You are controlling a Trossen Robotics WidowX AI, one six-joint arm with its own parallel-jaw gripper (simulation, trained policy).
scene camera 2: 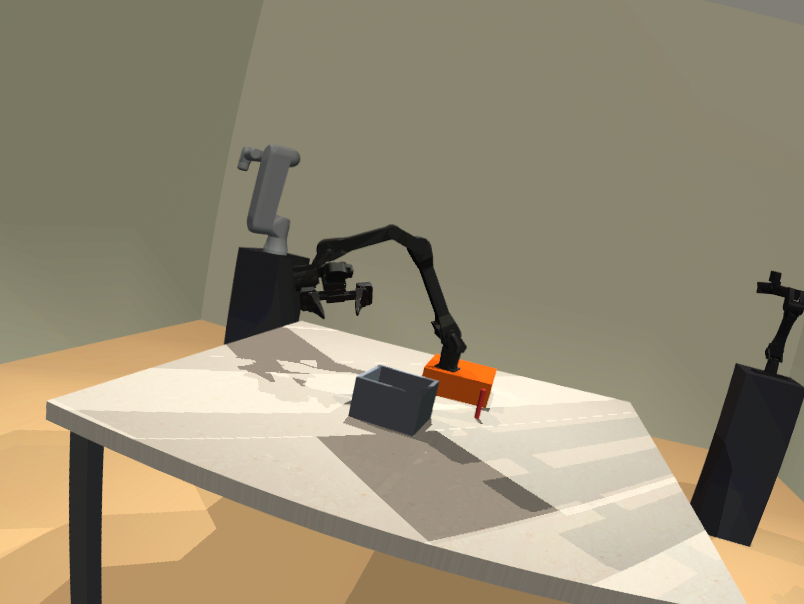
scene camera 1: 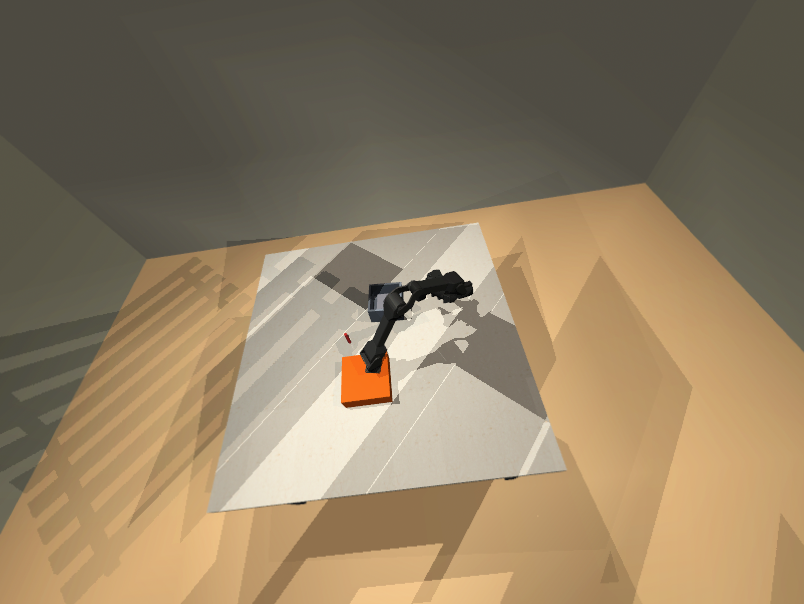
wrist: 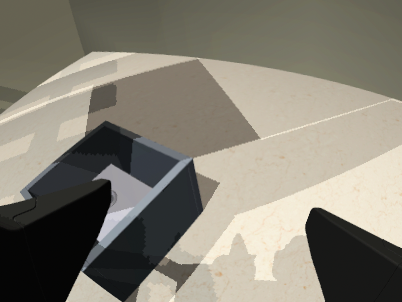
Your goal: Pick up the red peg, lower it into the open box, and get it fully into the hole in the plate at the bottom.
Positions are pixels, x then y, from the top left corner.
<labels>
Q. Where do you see a plate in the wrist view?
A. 127, 191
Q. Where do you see a box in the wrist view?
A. At 124, 258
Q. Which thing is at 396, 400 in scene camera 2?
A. A box.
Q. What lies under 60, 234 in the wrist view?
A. The gripper.
</labels>
